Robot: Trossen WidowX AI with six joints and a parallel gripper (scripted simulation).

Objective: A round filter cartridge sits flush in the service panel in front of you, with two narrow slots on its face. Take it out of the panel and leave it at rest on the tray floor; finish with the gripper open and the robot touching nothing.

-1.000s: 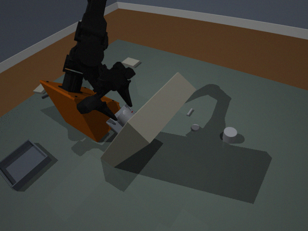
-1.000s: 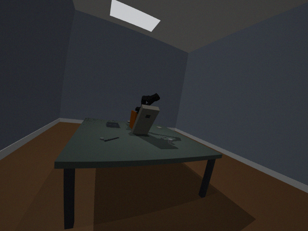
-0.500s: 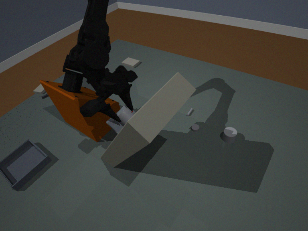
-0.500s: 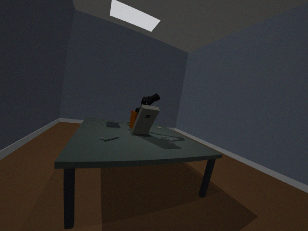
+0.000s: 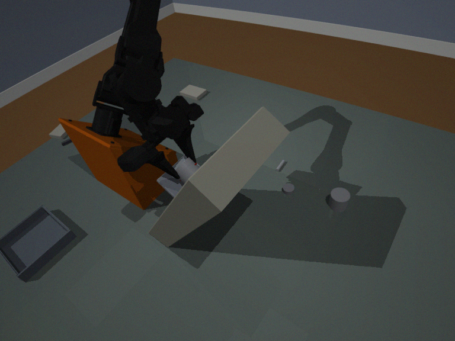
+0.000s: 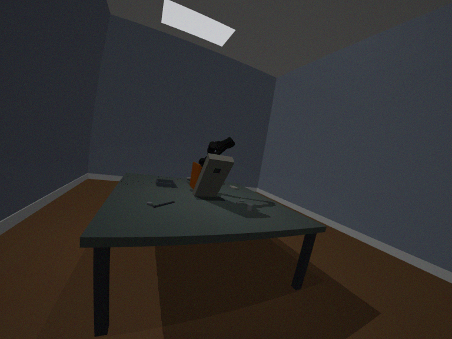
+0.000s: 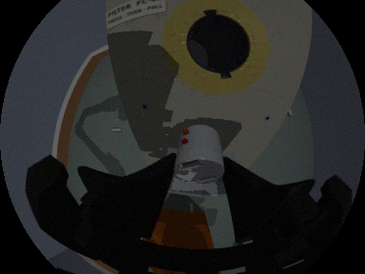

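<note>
My gripper tip is 40 mm short of the beige service panel, 20 mm above it and 10 mm to the left of it. The rest, counted from my gripper tip: pin 260 mm to the left, 190 mm below, 70 mm ahead; then dark tray 350 mm behind, 270 mm to the right, 190 mm below; then round filter cartridge right at my gripper tip.
</note>
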